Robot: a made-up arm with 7 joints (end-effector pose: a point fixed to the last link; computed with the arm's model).
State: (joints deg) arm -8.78 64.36 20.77 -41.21 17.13 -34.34 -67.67
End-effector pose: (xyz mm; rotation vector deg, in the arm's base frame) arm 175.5 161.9 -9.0 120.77 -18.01 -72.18
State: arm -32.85 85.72 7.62 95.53 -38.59 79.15 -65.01
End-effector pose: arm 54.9 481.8 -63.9 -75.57 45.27 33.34
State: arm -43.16 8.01 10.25 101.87 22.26 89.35 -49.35
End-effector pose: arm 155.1 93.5 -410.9 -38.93 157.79 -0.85
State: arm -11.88 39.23 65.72 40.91 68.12 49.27 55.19
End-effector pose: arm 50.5 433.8 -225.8 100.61 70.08 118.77
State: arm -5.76 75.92 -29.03 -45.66 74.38 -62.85 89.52
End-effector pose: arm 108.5 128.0 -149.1 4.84 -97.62 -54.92
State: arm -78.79 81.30 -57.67 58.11 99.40 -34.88 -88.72
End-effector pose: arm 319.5 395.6 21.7 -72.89 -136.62 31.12
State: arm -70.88 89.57 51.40 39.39 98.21 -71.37 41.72
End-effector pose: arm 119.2 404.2 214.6 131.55 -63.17 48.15
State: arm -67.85 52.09 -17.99 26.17 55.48 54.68 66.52
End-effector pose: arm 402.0 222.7 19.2 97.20 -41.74 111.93
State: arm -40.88 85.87 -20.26 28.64 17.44 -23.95 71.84
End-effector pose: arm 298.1 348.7 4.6 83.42 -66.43 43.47
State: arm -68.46 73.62 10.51 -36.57 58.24 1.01 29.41
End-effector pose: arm 168.8 126.5 182.6 89.36 -123.40 70.25
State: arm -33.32 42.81 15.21 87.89 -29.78 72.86 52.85
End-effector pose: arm 145.6 323.4 -336.8 15.19 131.32 72.08
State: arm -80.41 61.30 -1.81 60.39 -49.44 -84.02 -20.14
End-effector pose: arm 330.7 325.9 98.0 29.16 -101.09 17.88
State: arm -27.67 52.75 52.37 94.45 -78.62 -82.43 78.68
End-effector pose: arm 74.2 413.9 -247.4 36.57 49.58 -143.12
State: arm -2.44 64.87 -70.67 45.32 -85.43 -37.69 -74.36
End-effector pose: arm 21.0 364.0 -320.0 -15.83 51.28 -56.07
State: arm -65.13 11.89 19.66 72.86 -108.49 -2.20 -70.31
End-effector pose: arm 434.9 77.5 -245.6 -94.40 -55.35 -21.23
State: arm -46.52 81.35 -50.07 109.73 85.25 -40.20 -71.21
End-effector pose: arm 75.0 499.3 -43.3 -15.72 -160.85 60.34
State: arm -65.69 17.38 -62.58 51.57 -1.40 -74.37 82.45
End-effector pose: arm 367.8 -60.3 -217.6 -16.56 -56.00 -1.10
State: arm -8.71 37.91 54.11 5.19 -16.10 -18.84 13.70
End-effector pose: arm 142.6 372.1 -114.3 23.59 -36.26 56.89
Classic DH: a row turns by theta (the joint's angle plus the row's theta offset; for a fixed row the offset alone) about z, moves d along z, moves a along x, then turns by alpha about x. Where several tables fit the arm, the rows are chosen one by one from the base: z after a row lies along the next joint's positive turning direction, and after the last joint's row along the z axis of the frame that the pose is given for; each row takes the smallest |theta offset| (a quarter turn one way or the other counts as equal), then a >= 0, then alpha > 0; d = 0 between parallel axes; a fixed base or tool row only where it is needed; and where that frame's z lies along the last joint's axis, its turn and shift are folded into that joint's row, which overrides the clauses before.
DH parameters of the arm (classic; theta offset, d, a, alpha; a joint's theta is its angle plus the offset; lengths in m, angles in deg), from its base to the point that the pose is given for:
base (fixed): -4.07 0 0 -74.51
joint 1: -75.12 0.035 -0.0127 -90
joint 2: 74 0 -0.0094 90
joint 3: 90 -0.2655 0.0217 -90
joint 4: 90 0.0024 0.0128 90
joint 5: 0 0.1815 0 -90
joint 6: -90 0 0.044 90
joint 7: 0 0 0 0

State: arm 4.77 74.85 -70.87 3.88 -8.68 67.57 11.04
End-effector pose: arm -33.3 307.4 -283.1 103.18 111.06 -25.46
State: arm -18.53 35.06 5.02 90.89 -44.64 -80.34 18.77
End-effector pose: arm 84.3 326.4 -348.7 25.03 -14.19 65.15
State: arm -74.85 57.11 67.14 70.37 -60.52 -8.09 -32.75
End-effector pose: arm 315.5 420.6 -15.9 -61.79 -74.23 19.49
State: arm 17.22 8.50 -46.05 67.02 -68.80 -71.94 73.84
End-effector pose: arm -149.7 71.9 -432.2 15.22 36.00 98.81
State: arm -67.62 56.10 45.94 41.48 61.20 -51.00 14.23
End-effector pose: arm 307.2 358.8 73.3 80.49 -55.16 42.84
